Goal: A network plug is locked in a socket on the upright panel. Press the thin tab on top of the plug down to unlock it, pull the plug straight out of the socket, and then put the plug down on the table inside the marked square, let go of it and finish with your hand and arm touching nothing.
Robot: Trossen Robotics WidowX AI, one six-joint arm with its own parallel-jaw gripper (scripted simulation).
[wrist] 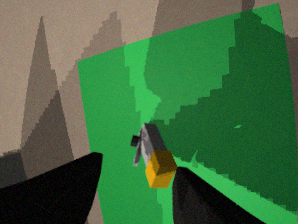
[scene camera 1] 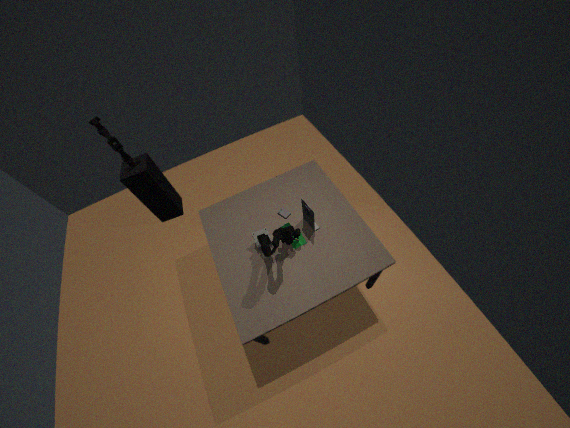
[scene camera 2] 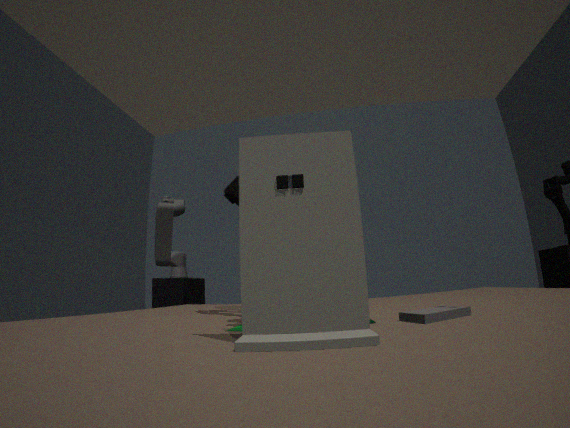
Scene:
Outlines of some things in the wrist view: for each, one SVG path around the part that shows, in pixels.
My gripper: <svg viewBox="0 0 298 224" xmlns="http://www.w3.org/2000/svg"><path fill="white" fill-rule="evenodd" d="M174 172L172 183L174 224L265 224L265 222L259 221L259 218L254 217L247 210L242 209L242 206L235 205L234 201L229 200L227 196L223 196L220 190L214 189L208 181L200 179L188 167L178 167L176 172ZM104 155L97 152L89 153L89 155L78 157L78 159L71 161L71 163L60 165L60 167L52 169L52 171L44 172L43 175L32 177L32 179L27 181L21 181L19 184L4 186L4 188L0 189L0 224L85 224L86 217L88 217L90 209L92 209L90 206L92 206L94 196L96 196L98 179L100 179Z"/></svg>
A network plug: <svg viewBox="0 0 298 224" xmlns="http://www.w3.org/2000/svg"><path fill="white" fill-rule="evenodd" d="M144 123L142 128L140 128L140 132L138 132L138 136L133 135L132 141L130 141L132 147L137 147L133 167L137 167L142 152L146 165L145 173L148 176L150 188L168 188L170 180L172 180L177 169L173 153L166 148L161 133L158 131L157 124Z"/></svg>

